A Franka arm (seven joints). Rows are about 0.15 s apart.
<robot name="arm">
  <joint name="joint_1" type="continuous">
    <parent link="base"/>
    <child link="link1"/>
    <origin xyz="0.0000 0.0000 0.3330"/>
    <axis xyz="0 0 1"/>
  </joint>
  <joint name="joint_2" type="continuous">
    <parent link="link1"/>
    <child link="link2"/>
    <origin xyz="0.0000 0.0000 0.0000"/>
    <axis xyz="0 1 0"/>
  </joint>
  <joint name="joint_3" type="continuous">
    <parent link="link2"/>
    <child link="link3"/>
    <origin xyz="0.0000 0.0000 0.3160"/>
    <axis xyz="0 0 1"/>
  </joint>
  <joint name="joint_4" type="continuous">
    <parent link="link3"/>
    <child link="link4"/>
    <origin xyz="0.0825 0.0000 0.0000"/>
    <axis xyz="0 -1 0"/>
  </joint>
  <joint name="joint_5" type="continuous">
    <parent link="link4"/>
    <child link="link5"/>
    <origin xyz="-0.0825 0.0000 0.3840"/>
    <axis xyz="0 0 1"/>
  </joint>
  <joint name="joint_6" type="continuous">
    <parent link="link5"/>
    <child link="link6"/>
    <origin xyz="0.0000 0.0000 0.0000"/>
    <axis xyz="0 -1 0"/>
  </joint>
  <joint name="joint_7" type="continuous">
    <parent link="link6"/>
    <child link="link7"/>
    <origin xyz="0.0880 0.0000 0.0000"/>
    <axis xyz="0 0 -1"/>
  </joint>
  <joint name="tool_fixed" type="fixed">
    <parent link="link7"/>
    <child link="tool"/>
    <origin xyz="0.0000 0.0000 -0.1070" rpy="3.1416 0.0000 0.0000"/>
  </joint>
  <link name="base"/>
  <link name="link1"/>
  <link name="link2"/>
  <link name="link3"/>
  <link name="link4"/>
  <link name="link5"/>
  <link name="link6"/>
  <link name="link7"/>
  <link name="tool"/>
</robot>
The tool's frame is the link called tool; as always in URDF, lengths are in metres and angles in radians. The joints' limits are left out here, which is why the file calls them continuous.
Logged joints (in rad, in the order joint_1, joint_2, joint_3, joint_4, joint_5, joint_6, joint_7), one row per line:
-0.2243 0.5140 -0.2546 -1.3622 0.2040 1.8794 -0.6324
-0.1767 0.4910 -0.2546 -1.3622 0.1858 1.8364 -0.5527
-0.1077 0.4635 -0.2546 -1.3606 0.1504 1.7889 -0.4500
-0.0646 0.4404 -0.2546 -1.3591 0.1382 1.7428 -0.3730
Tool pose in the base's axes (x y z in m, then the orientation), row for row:
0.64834 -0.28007 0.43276 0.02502 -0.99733 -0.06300 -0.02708
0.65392 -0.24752 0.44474 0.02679 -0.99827 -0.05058 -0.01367
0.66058 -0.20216 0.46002 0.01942 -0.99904 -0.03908 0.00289
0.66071 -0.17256 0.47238 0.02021 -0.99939 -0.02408 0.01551
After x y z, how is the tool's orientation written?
As a quaternion, w x y z.
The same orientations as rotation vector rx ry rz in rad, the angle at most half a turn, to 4 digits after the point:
-3.0843 -0.1948 -0.0837
-3.0838 -0.1562 -0.0422
-3.1004 -0.1213 0.0090
-3.0999 -0.0747 0.0481

